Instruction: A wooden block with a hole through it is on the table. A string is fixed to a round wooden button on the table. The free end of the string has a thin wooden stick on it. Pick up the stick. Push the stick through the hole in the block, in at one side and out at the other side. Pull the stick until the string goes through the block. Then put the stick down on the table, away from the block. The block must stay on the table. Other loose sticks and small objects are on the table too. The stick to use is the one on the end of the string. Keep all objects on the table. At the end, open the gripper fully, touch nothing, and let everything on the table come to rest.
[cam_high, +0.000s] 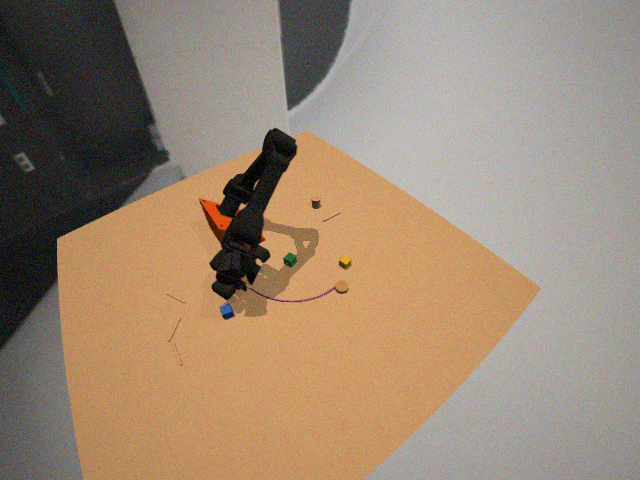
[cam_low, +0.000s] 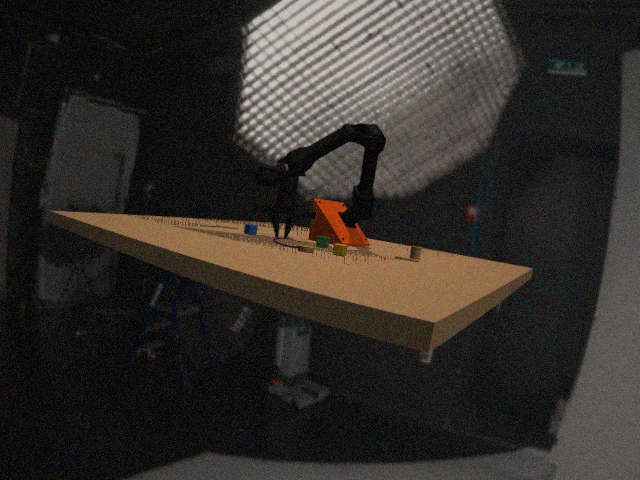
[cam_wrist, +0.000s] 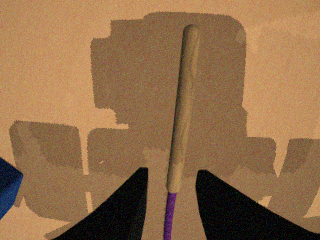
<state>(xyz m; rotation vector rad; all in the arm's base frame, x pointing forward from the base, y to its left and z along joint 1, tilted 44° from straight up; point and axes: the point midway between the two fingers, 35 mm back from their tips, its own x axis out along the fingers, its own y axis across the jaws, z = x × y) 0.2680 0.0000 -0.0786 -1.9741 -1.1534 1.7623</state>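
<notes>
The blue cube lies 9 cm to the right of my gripper tip, 5 cm ahead of it and 1 cm above it. Round my gripper tip: thin wooden stick: 1 cm to the right, 1 cm behind; round wooden button: 23 cm to the left, 16 cm ahead; green cube: 16 cm to the left, 1 cm behind, 1 cm above.
</notes>
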